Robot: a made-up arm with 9 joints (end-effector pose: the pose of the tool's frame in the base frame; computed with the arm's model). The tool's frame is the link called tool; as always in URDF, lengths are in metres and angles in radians.
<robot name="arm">
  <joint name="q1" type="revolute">
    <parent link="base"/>
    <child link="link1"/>
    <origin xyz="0 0 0.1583"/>
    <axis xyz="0 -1 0"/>
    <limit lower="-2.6" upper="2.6"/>
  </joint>
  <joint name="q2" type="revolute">
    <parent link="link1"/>
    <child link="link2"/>
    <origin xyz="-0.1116 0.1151 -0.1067"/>
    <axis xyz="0 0 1"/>
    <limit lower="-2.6" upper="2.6"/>
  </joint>
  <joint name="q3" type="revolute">
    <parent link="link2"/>
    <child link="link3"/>
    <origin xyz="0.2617 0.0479 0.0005"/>
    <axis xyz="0 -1 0"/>
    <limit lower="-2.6" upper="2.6"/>
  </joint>
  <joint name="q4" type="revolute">
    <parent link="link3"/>
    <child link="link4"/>
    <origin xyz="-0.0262 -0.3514 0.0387"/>
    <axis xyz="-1 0 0"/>
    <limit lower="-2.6" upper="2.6"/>
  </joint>
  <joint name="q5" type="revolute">
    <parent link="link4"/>
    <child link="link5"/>
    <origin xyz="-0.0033 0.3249 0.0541"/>
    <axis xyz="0 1 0"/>
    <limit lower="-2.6" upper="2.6"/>
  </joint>
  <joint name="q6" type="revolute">
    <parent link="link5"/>
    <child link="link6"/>
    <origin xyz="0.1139 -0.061 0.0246"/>
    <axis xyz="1 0 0"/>
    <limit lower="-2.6" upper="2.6"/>
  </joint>
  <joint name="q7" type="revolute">
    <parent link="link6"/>
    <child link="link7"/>
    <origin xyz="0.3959 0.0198 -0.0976"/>
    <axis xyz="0 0 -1"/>
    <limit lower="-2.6" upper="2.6"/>
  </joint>
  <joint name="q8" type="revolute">
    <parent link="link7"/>
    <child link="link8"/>
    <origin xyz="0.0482 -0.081 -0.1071"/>
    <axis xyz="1 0 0"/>
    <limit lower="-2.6" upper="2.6"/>
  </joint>
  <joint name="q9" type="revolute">
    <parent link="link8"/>
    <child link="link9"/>
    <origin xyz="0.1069 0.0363 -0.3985"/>
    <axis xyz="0 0 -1"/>
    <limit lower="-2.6" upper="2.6"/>
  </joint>
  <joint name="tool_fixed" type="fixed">
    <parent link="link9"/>
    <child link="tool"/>
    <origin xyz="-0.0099 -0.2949 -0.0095"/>
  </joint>
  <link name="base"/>
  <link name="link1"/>
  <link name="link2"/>
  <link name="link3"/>
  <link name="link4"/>
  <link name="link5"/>
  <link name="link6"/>
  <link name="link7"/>
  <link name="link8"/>
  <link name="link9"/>
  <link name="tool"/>
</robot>
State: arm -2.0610 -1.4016 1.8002 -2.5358 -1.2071 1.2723 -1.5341 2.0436 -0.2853
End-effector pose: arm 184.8 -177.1 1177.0 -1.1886 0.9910 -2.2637
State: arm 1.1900 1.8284 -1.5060 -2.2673 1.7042 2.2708 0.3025 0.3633 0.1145
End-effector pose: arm 228.7 1539.8 53.6 -1.0763 -1.2972 2.2491
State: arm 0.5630 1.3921 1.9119 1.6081 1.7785 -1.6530 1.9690 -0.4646 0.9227
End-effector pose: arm 471.4 100.4 -64.2 0.3254 1.2660 2.4976
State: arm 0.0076 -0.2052 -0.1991 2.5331 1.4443 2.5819 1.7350 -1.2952 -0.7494
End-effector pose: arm -84.1 -581.3 -303.9 0.5498 0.3741 -1.6717
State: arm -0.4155 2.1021 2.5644 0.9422 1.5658 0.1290 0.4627 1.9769 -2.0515
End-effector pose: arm 567.0 1061.1 538.2 2.2674 -1.8908 -0.3446
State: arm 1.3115 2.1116 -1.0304 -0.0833 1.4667 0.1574 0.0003 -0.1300 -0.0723
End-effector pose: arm 62.9 -244.7 561.8 -1.9613 0.8249 -0.6379
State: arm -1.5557 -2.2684 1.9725 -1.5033 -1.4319 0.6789 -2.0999 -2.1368 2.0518
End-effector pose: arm -293.6 1222.2 1072.1 2.4158 -1.6399 1.1494
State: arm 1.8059 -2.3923 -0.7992 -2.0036 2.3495 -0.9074 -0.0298 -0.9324 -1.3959
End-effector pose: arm -457.1 -96.7 374.5 -1.4415 -2.2038 0.2250
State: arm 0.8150 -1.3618 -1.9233 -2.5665 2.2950 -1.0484 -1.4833 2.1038 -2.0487
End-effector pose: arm -668.5 -831.4 -227.8 0.2129 0.1833 -0.8471
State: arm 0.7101 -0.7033 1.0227 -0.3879 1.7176 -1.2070 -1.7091 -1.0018 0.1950
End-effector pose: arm 989.2 -220.9 -133.1 -1.2816 -0.2056 1.5567
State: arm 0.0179 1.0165 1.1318 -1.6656 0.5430 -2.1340 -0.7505 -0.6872 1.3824
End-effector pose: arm 626.2 346.0 816.5 0.5441 -2.0785 0.2861
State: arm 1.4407 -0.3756 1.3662 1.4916 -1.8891 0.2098 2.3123 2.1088 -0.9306
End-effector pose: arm 43.5 375.2 127.7 0.9095 0.2710 -1.3498
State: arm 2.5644 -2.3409 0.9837 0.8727 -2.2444 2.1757 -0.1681 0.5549 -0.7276
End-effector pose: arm 307.7 -245.0 1156.1 -1.1025 -2.0016 0.5282
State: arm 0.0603 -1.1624 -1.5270 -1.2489 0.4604 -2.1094 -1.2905 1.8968 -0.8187
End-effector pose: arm -158.5 44.7 -60.5 -2.9731 -0.6648 -0.0713
